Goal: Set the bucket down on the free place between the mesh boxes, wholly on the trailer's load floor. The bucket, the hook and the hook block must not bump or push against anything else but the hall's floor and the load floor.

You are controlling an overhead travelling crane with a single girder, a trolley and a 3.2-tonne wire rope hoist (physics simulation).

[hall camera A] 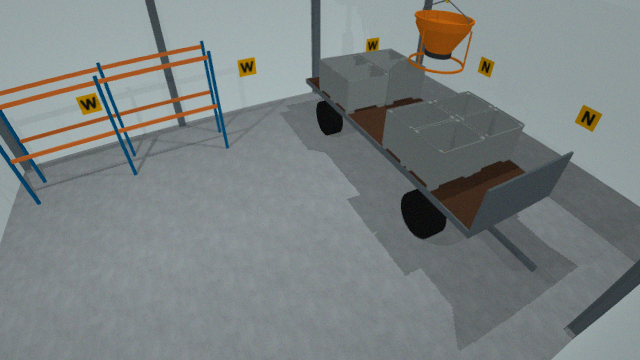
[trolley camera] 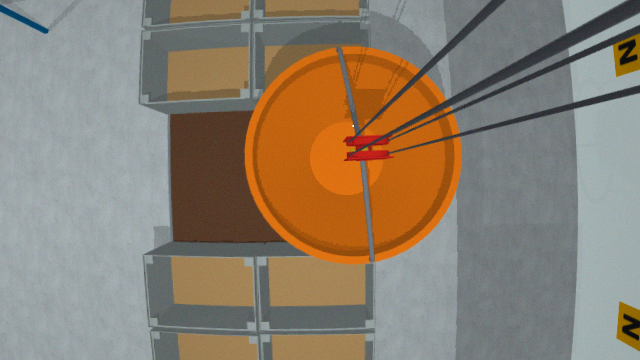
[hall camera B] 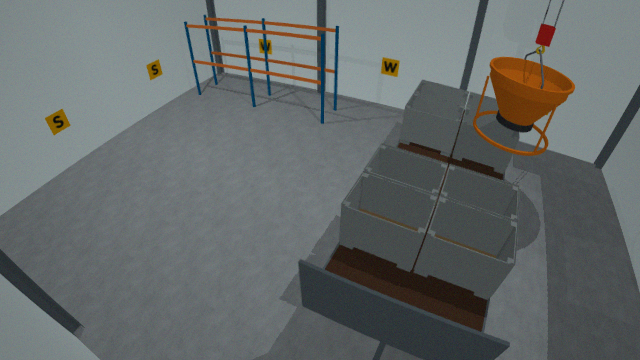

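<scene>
The orange bucket [hall camera A: 444, 34] [hall camera B: 525, 97] [trolley camera: 300, 200] hangs upright, high above the trailer, its foot ring below it. In the trolley view it covers the right part of the gap and reaches past the trailer's right side; its rim overlaps the boxes above and below. The hook [hall camera A: 447, 1] [hall camera B: 540, 50] holds its bail under the red hook block [hall camera B: 545, 35] [trolley camera: 370, 155]. The brown load floor [hall camera A: 369, 125] [trolley camera: 210, 175] shows between the far mesh boxes [hall camera A: 367, 90] [hall camera B: 432, 127] and near mesh boxes [hall camera A: 430, 155] [hall camera B: 377, 227]. The foot ring is hidden in the trolley view.
The trailer's grey end board [hall camera A: 525, 192] [hall camera B: 395, 312] stands at the near end. A blue and orange rack [hall camera A: 115, 120] [hall camera B: 251, 87] stands across the hall. A wall with N signs [hall camera A: 588, 118] [trolley camera: 628, 55] is beyond the trailer's other side.
</scene>
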